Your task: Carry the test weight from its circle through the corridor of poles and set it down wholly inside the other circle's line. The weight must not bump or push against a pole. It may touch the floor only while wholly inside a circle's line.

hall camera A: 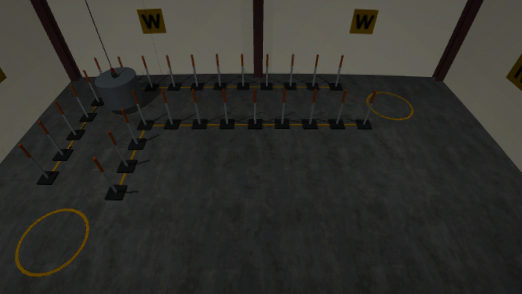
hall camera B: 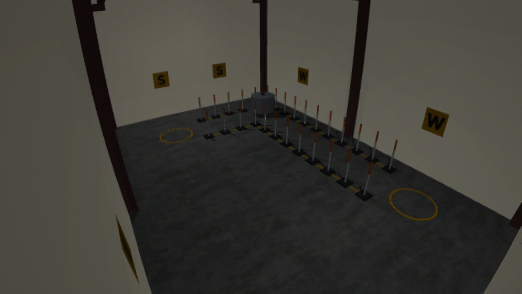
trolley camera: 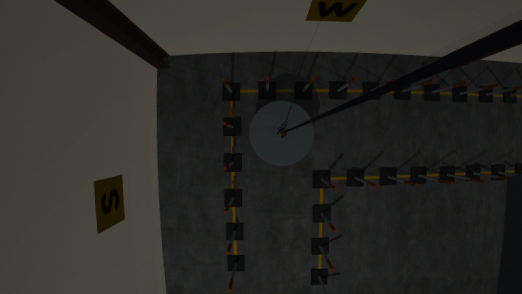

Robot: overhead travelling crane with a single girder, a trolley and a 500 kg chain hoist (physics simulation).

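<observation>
The grey cylindrical test weight (hall camera A: 116,92) (hall camera B: 263,104) (trolley camera: 281,152) hangs upright from my hook (hall camera A: 113,73) (hall camera B: 263,93) (trolley camera: 282,133) at the corridor's corner. Its shadow falls towards the W wall in the trolley view. In that view, gaps show between the weight and the left poles, and between it and the inner corner pole (trolley camera: 321,178). Its upper edge is close to the wall-side pole bases (trolley camera: 267,90). One yellow circle (hall camera A: 89,230) (hall camera B: 160,136) lies beyond the short leg's open end. The other circle (hall camera A: 413,108) (hall camera B: 437,207) lies beyond the long leg's end.
Orange-and-white poles on black bases line both legs along yellow floor lines (hall camera A: 240,125). The long leg runs beside the W wall. Dark red columns (hall camera A: 258,40) (hall camera B: 359,70) stand at the walls. A dark diagonal bar (trolley camera: 425,70) crosses the trolley view.
</observation>
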